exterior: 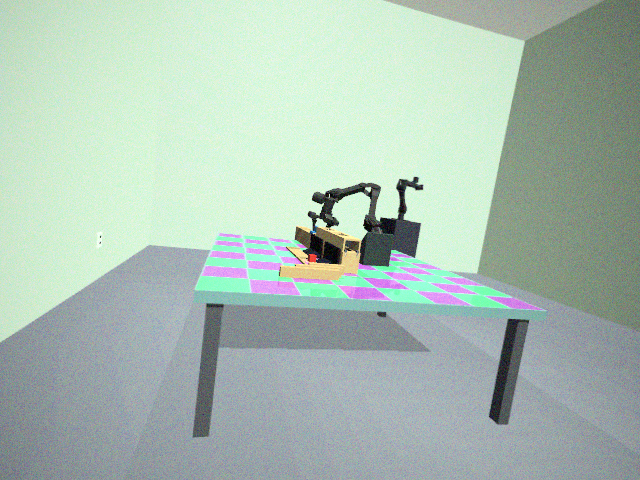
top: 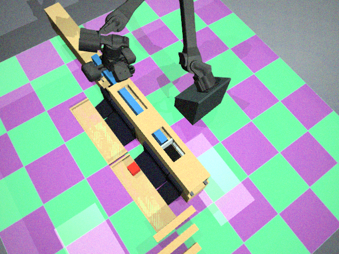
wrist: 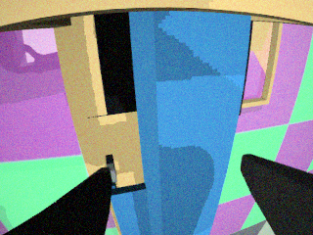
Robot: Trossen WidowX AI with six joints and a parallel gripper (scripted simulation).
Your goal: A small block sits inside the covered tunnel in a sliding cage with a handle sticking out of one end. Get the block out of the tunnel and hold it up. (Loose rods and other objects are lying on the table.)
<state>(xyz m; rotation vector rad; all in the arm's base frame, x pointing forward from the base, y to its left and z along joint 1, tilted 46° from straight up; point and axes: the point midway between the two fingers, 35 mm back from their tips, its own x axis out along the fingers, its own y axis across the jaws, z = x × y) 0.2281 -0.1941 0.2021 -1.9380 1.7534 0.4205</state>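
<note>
The tan covered tunnel lies 2 cm ahead of my gripper tip, 5 cm to the left of it and 5 cm below it. From my gripper tip the other things lie so: small red block: 14 cm ahead, 31 cm to the left, 10 cm below.
</note>
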